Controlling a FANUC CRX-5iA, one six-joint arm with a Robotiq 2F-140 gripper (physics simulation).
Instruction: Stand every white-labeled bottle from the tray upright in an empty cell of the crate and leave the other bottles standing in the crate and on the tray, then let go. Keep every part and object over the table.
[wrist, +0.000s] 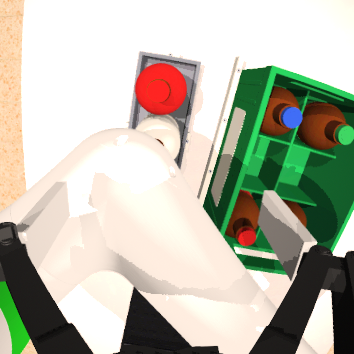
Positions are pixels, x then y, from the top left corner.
Labels:
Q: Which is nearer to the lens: the red-capped brown bottle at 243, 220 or the red bottle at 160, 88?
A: The red bottle.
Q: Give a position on a white-labeled bottle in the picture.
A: At 164, 128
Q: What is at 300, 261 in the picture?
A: The gripper.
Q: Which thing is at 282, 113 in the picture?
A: A blue-capped brown bottle.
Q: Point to a pale rail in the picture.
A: At 238, 61

